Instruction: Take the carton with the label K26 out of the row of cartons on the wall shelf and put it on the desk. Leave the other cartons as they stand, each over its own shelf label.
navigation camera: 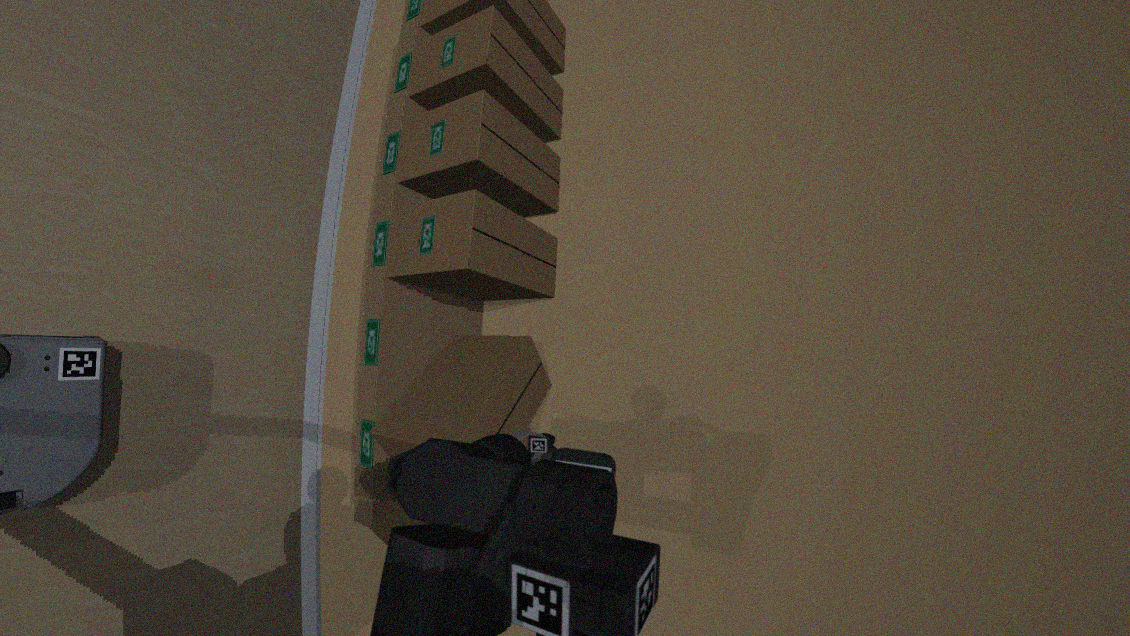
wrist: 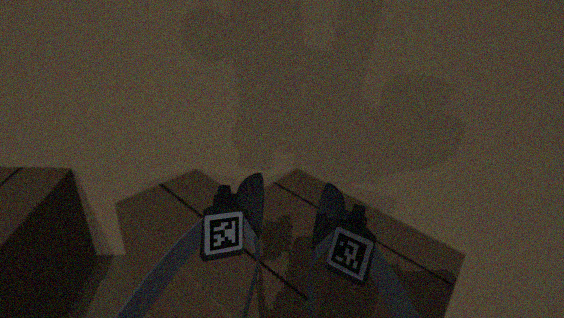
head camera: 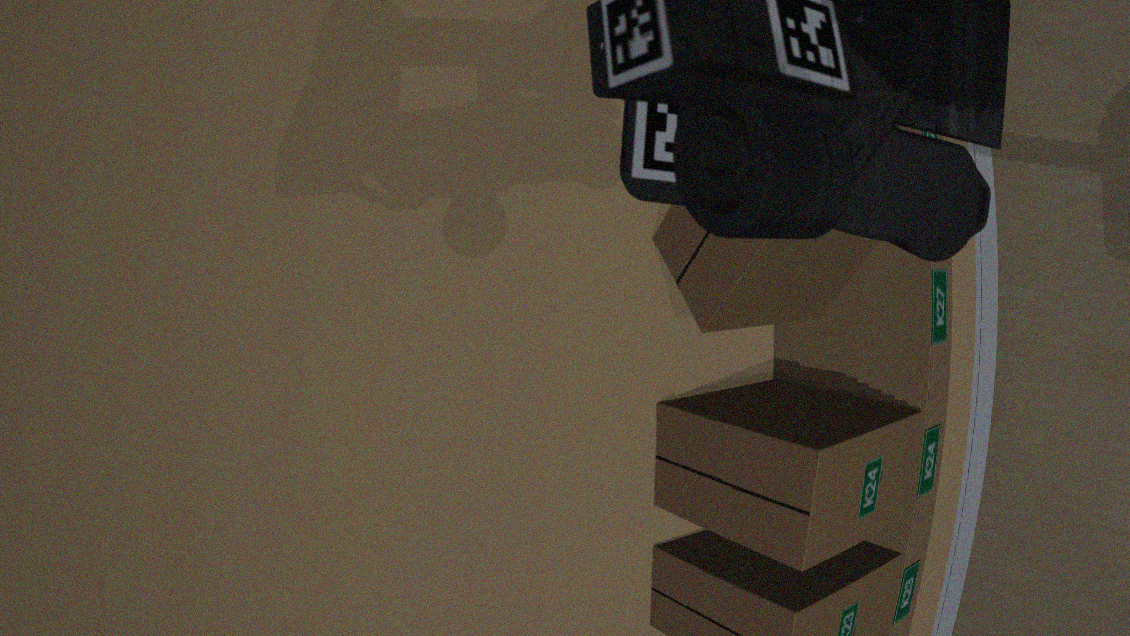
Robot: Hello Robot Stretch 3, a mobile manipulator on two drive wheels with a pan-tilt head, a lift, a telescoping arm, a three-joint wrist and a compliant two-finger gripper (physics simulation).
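Frame: origin at the robot's base, x right, y back, z down, level; millimetres.
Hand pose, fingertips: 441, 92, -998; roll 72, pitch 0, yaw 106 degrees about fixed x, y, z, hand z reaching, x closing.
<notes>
After its pixels a point has its place, as x, y, z.
No K26 label is readable on a carton or the shelf; the desk does not show. My gripper (wrist: pixel 290 200) @(441, 92, -998) is open in the wrist view, its fingertips apart in front of two cartons standing askew, nothing held. The left askew carton (wrist: pixel 155 230) (head camera: pixel 798 280) @(552, -30, -783) (navigation camera: pixel 474 375) @(526, -9, -813) is turned beside the K27 shelf label (head camera: pixel 938 306) @(430, -59, -677) (navigation camera: pixel 371 342) @(430, -58, -673). The right askew carton (wrist: pixel 415 235) is next to it, dark with shadow. Their own labels are hidden. The wrist body covers the fingertips in the head view. The wall shelf (head camera: pixel 939 383) @(434, -140, -665) (navigation camera: pixel 368 395) @(429, 28, -670) runs under the row.
The K24 carton (head camera: pixel 838 497) @(442, -219, -832) (navigation camera: pixel 446 237) @(442, -217, -822) and K23 carton (head camera: pixel 822 616) @(446, -354, -827) (navigation camera: pixel 450 146) @(447, -367, -811) stand over their own shelf labels. More cartons (navigation camera: pixel 466 59) @(451, -523, -825) follow at the top of the navigation view. A grey strip (head camera: pixel 986 276) @(677, -48, -62) (navigation camera: pixel 316 316) @(680, -130, -39) runs along below the shelf. The robot base (navigation camera: pixel 47 418) @(88, 99, -160) is left.
</notes>
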